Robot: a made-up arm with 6 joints.
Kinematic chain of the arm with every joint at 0, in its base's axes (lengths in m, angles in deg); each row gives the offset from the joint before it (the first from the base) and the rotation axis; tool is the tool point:
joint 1: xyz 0 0 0.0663 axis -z
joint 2: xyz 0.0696 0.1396 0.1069 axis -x
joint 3: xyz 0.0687 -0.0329 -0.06 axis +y
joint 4: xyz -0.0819 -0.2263 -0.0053 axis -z
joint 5: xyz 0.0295 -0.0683 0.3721 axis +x
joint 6: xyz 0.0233 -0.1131 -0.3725 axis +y
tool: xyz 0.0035 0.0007 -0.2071
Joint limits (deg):
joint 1: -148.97..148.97
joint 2: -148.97..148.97
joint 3: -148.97..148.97
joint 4: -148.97..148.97
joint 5: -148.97..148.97
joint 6: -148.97..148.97
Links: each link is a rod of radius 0.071 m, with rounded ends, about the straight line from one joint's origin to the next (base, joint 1, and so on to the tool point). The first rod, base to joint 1, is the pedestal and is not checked.
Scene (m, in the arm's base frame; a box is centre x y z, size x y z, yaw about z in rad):
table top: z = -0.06
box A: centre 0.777 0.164 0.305 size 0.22 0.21 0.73 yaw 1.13
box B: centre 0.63 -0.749 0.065 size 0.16 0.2 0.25 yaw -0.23
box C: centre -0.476 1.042 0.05 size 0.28 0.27 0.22 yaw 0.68
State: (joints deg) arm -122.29 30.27 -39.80 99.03 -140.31 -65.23
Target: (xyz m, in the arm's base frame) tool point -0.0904 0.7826 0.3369
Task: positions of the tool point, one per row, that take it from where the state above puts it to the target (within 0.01 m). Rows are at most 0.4 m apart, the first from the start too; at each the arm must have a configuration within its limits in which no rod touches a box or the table.
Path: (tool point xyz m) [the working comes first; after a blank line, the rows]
Joints at the target: -148.97 73.51 -138.81 100.91 -63.07 -54.61
Straight joint move there: touches box A, the table top.

1: 0.4625 -0.5294 0.6062
2: 0.4832 -0.4987 0.6006
3: 0.4818 -0.4324 0.6492
4: 0.4340 -0.3464 0.7386
5: 0.3274 -0.2508 0.8378
6: 0.1664 -0.1509 0.9104
7: -0.0259 -0.0498 0.9247
8: -0.2145 0.0483 0.8648
9: -0.0022 0.0448 0.9119
10: 0.1895 0.1863 0.8759
11: 0.2594 0.4263 0.7525
12: 0.1566 0.6616 0.5610
13: -0.0904 0.7826 0.3368

